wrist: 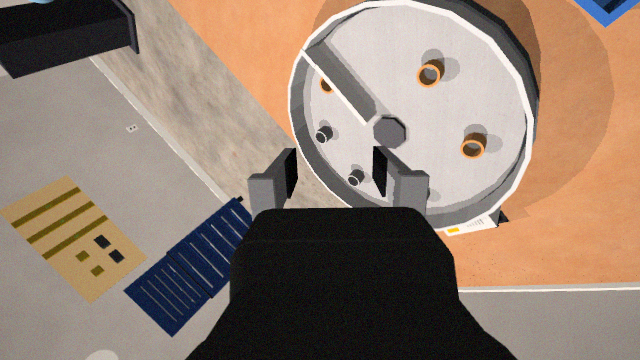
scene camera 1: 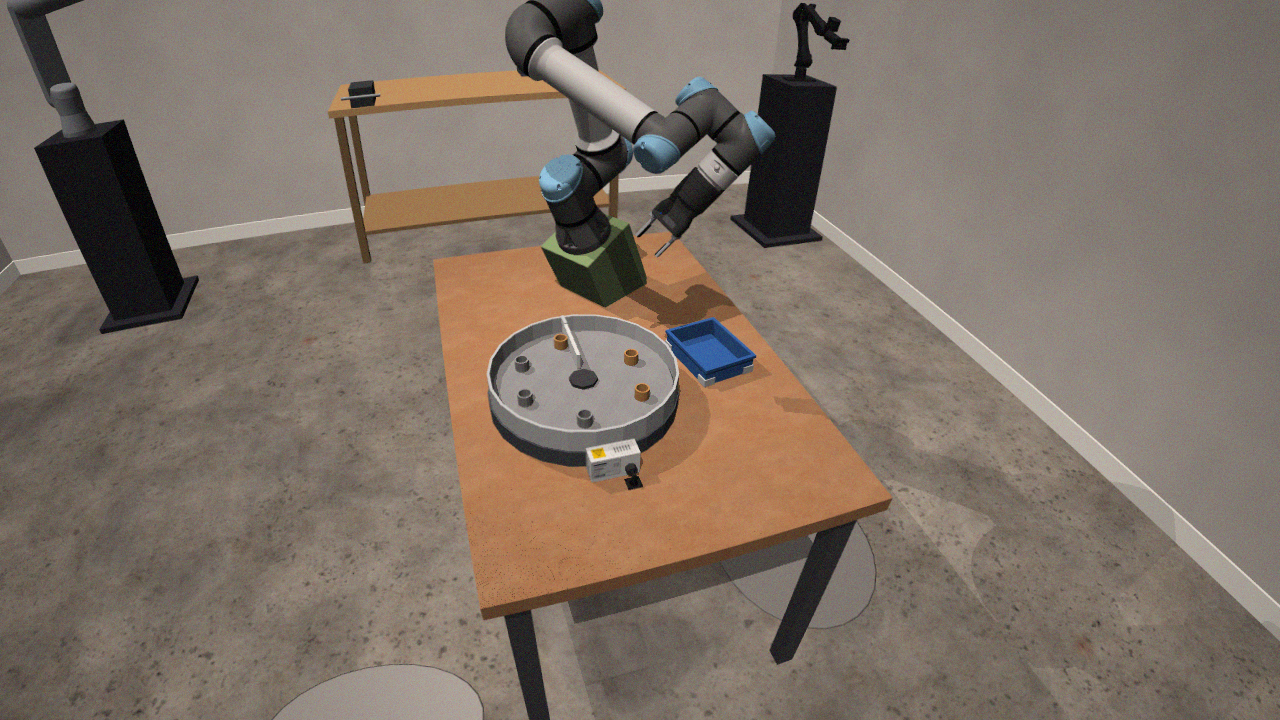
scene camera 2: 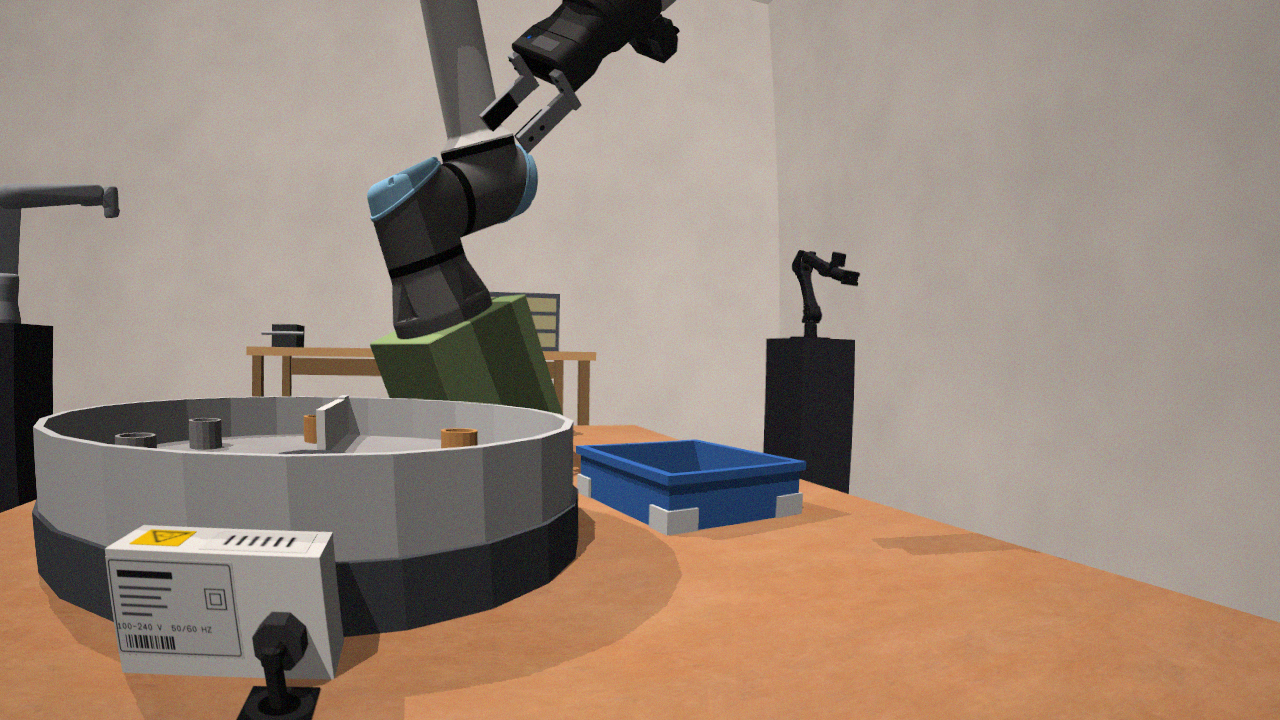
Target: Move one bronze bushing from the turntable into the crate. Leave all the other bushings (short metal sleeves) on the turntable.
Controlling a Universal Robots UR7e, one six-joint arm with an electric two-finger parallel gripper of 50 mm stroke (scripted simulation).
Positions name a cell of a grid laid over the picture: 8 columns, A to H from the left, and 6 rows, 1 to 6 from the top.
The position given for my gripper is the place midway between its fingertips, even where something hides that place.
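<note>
Grey turntable (scene camera 1: D4) (wrist: E1) (scene camera 2: B4). Blue crate (scene camera 2: E5) (scene camera 1: E3). My gripper (scene camera 2: D2) (wrist: E3) (scene camera 1: E3).
</note>
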